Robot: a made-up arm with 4 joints. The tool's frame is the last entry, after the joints.
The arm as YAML. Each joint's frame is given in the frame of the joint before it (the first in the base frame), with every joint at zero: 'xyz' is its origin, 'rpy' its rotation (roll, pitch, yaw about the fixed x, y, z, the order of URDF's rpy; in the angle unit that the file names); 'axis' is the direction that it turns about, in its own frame. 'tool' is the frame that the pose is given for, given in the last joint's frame.
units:
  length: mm
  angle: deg
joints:
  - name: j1
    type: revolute
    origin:
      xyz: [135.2, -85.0, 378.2]
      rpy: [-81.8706, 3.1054, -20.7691]
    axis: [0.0, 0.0, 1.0]
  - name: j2
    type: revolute
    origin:
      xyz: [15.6, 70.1, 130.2]
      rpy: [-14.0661, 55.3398, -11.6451]
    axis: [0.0, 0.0, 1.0]
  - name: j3
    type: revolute
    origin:
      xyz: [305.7, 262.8, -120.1]
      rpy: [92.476, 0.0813, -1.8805]
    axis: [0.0, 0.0, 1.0]
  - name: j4
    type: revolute
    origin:
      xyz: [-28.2, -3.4, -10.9]
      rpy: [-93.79, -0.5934, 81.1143]
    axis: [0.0, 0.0, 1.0]
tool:
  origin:
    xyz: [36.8, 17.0, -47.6]
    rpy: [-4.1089, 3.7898, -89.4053]
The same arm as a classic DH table. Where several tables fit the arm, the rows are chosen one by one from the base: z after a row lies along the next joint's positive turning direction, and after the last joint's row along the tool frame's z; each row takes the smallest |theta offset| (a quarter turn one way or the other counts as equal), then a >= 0, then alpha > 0; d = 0 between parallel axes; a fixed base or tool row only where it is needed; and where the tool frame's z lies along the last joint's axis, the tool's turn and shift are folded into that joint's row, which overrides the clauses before.
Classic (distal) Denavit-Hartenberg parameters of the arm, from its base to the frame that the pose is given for. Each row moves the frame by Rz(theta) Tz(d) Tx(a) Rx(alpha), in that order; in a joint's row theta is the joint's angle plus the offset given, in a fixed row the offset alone. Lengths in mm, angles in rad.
base (fixed): a 156.8  alpha -1.4291  d 382.5  theta0 -0.3702
j1: a -68.4  alpha -0.9864  d 85  theta0 -1.4236
j2: a 296.9  alpha 1.614  d -105.5  theta0 1.3714
j3: a -7.7  alpha -1.6369  d -282.1  theta0 1.4136
j4: a 37.3  alpha 0.0975  d -183.3  theta0 0.827
tool (fixed): a 0  alpha 0  d 163.9  theta0 -2.3954

